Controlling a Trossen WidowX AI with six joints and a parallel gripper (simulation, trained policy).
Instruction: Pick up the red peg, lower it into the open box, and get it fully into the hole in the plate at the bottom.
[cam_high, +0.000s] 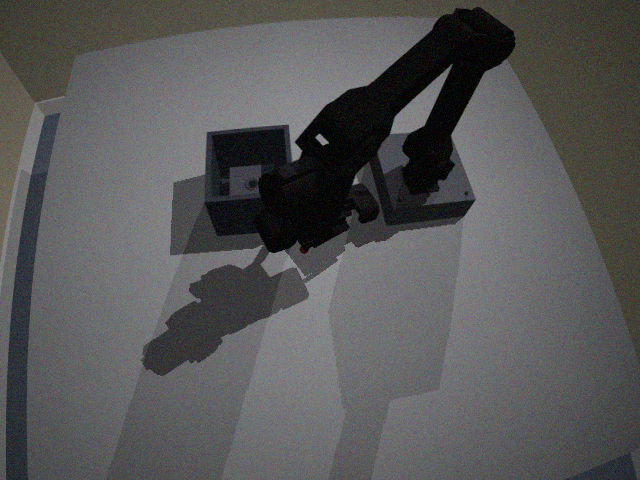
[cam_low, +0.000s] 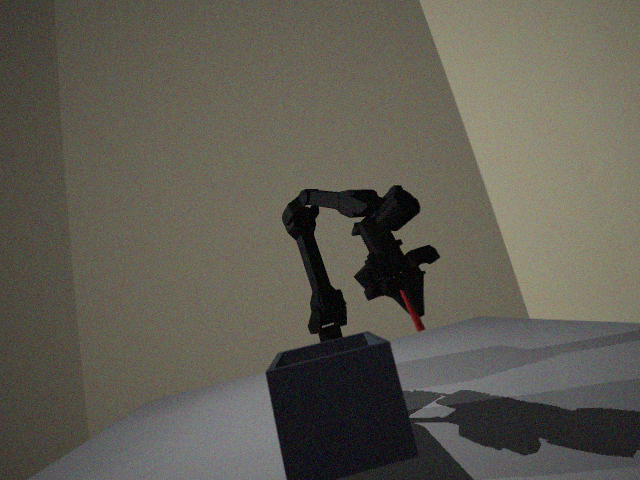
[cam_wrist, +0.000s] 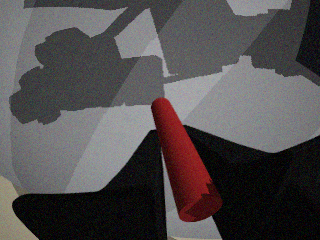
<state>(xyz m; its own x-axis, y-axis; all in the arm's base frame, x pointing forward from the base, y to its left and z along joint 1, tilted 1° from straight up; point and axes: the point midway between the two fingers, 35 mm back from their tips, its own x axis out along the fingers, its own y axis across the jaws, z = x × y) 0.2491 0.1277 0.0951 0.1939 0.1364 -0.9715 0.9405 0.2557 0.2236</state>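
My gripper tip is 8 cm short of the light grey plate, 19 cm to the left of it and 9 cm above it. The rest, counted from my gripper tip: red peg (1 cm to the right, 2 cm above).
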